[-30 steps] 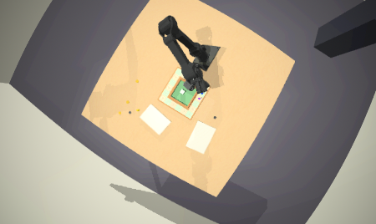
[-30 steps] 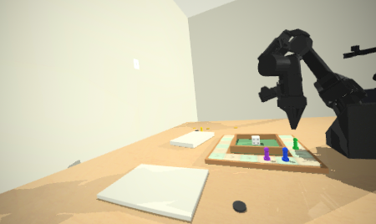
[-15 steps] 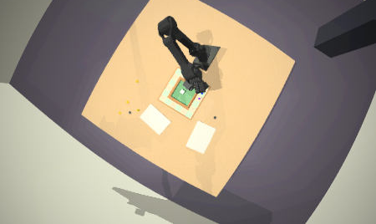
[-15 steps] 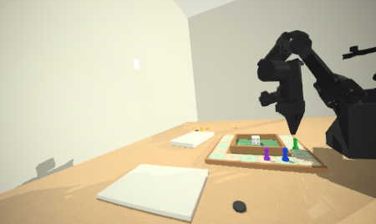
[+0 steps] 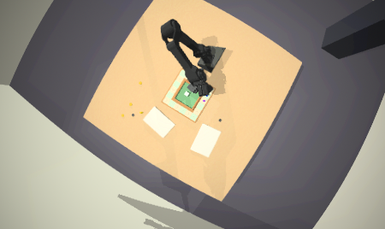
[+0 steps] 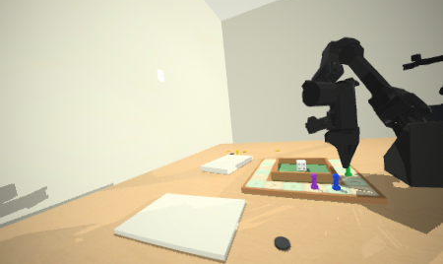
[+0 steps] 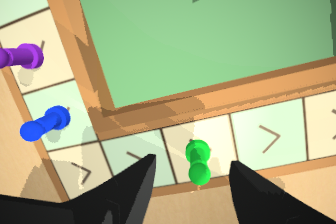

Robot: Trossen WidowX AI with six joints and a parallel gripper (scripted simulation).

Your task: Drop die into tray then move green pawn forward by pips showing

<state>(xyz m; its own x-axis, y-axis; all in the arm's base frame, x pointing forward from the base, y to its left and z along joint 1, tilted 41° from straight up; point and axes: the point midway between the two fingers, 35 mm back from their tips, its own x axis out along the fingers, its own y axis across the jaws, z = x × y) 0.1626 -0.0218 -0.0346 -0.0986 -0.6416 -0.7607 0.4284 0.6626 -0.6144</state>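
Right now my gripper tip is 10 mm past the green pawn and 10 mm above it. Also, from my gripper tip: green tray (100 mm ahead, 40 mm to the right, 30 mm below); then blue pawn (50 mm ahead, 80 mm to the left, 10 mm below); then white die (100 mm ahead, 60 mm to the right, 10 mm below).
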